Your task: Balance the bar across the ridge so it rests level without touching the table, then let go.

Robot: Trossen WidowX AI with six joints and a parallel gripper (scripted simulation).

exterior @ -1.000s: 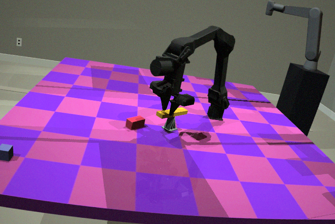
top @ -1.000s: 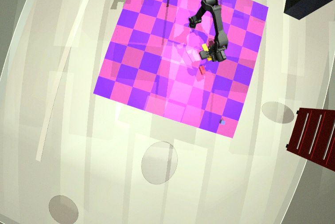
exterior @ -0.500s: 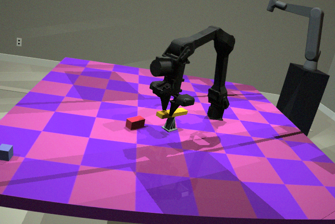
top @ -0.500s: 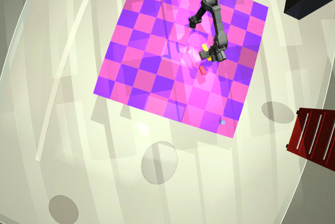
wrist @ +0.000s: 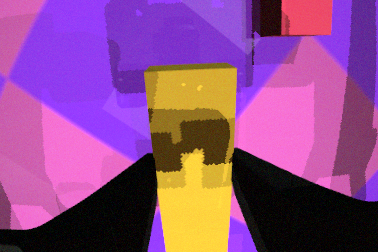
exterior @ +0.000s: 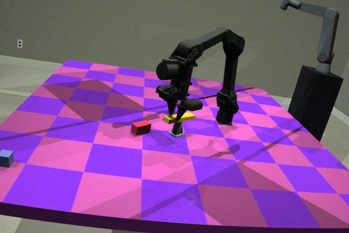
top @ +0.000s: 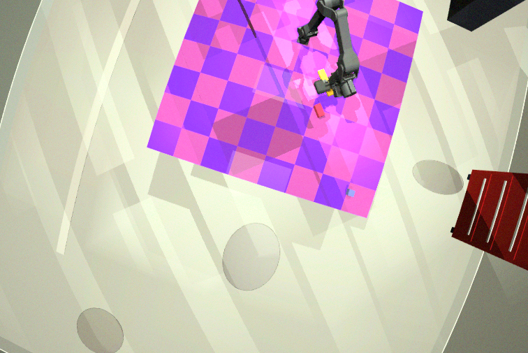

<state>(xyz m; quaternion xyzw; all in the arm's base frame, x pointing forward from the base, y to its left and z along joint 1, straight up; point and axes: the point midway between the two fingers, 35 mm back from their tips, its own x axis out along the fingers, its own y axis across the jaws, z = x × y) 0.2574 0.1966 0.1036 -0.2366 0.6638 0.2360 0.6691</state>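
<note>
My gripper tip is now 2 cm past the yellow bar and 2 cm to the left of it. From my gripper tip the other things lie so: red block (11 cm ahead, 5 cm below); then blue cube (48 cm ahead, 30 cm to the left, 5 cm below).
</note>
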